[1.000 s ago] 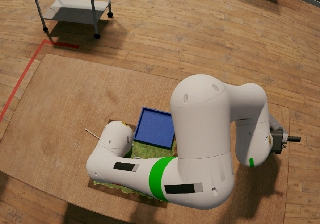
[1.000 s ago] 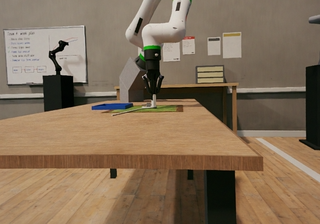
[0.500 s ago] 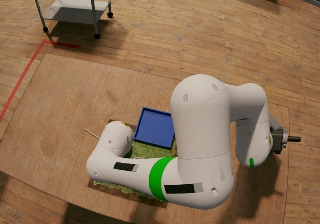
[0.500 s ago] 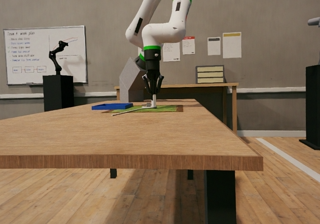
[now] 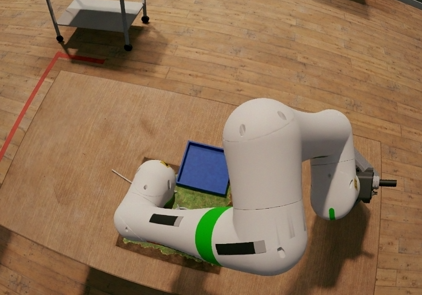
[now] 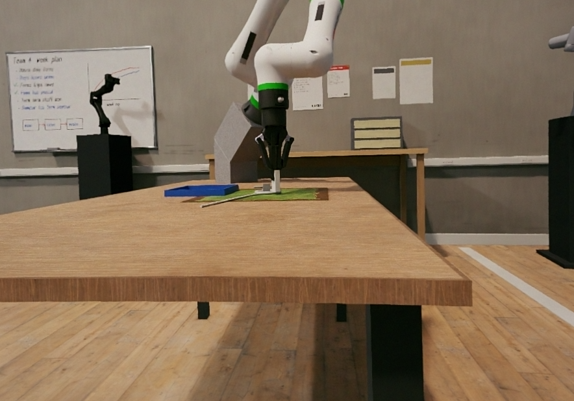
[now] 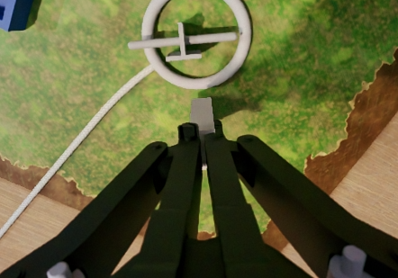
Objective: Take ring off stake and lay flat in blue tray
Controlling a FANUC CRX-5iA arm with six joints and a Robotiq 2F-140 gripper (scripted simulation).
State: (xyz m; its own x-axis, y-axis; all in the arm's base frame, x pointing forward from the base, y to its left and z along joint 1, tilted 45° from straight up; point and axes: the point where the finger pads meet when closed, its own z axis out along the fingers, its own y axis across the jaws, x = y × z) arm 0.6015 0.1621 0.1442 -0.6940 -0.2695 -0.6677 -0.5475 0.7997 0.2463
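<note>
Right now the short stake is 4 cm to the right of my hand, 4 cm behind it and 3 cm below it. From my hand the other things lie so: blue tray: 26 cm to the right, 6 cm behind, 4 cm below; then grass mat: 6 cm below, 5 cm to the right, 3 cm behind; then ring: 5 cm behind, 4 cm to the right, 4 cm below.
</note>
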